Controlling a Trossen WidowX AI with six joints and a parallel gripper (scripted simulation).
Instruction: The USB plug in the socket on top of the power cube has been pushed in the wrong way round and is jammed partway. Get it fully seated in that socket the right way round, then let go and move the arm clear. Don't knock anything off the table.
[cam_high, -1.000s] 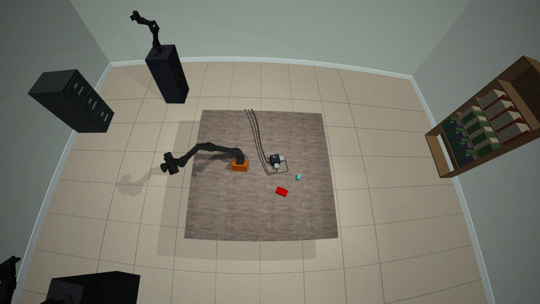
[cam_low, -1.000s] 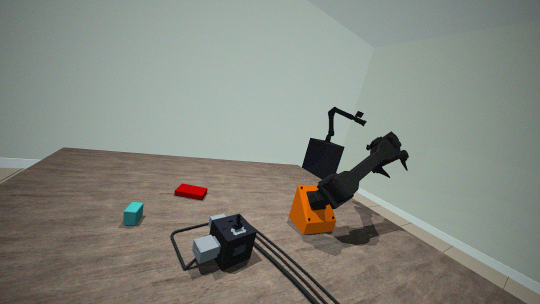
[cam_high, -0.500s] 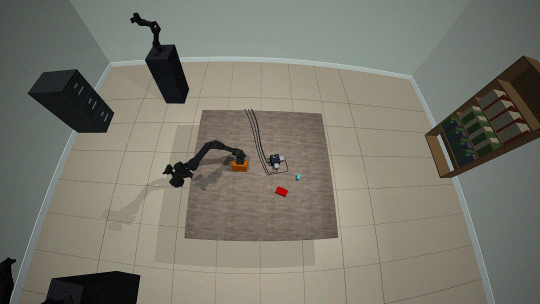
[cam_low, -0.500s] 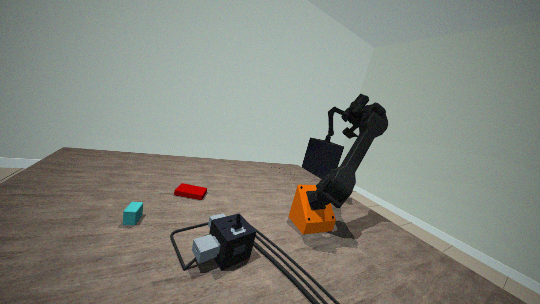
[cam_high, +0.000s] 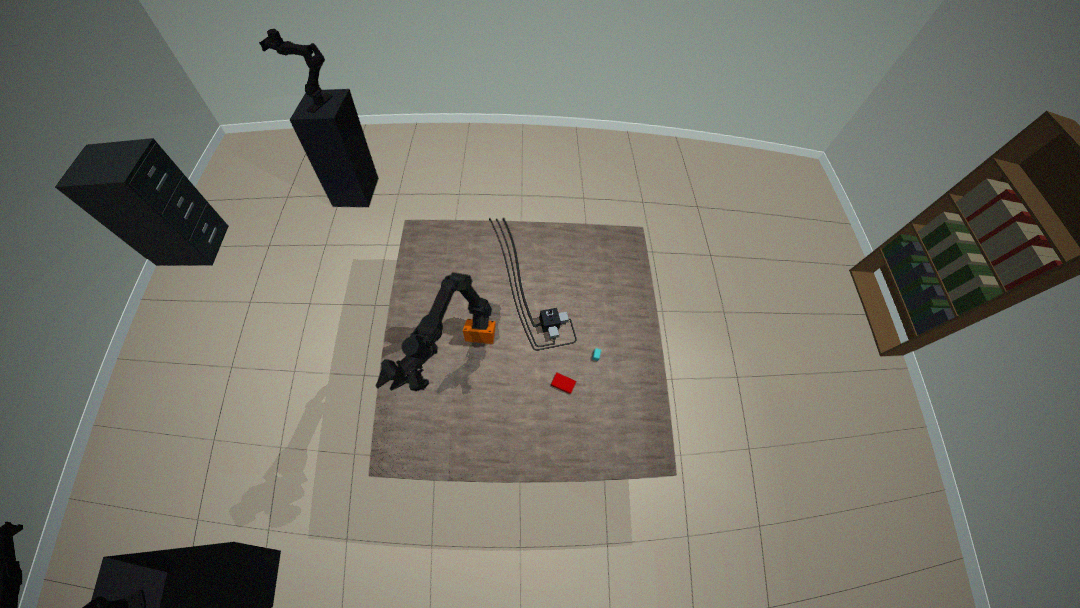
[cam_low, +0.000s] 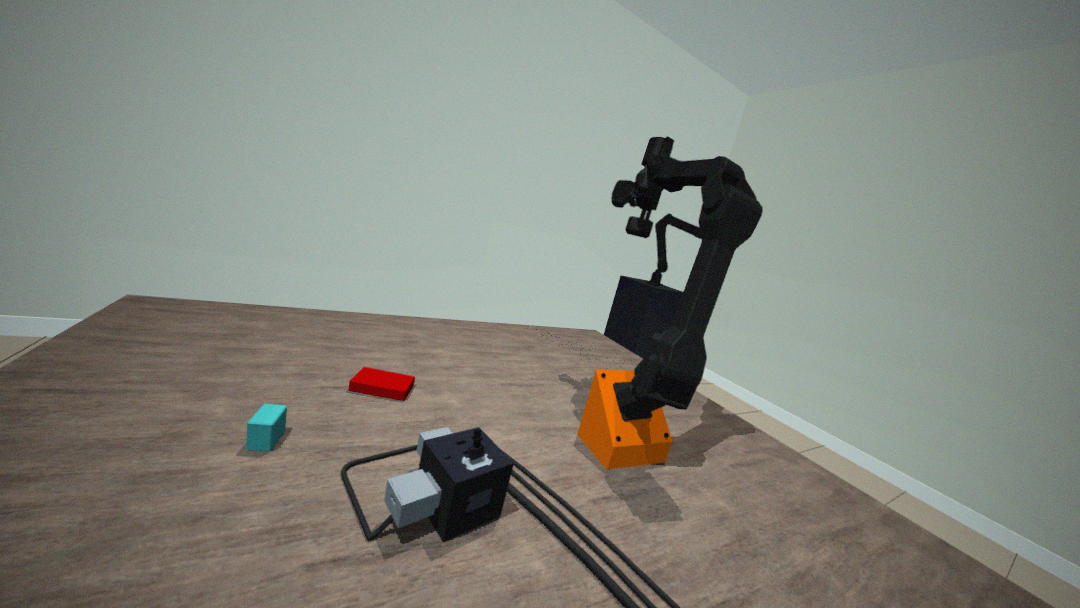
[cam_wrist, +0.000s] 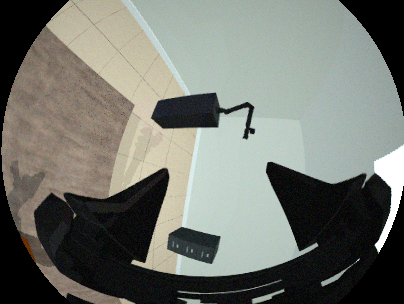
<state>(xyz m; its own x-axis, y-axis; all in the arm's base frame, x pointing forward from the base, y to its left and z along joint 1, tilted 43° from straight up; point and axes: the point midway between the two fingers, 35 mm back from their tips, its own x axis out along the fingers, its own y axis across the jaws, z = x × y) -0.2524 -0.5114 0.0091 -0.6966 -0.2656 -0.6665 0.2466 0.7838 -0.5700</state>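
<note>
My gripper tip is 570 mm short of the USB plug, 480 mm to the right of it and 350 mm above it. Round my gripper tip: light grey socket 570 mm ahead, 480 mm to the left, 370 mm below; teal block 790 mm ahead, 320 mm to the left, 420 mm below; flat red block 640 mm ahead, 180 mm to the left, 430 mm below.
</note>
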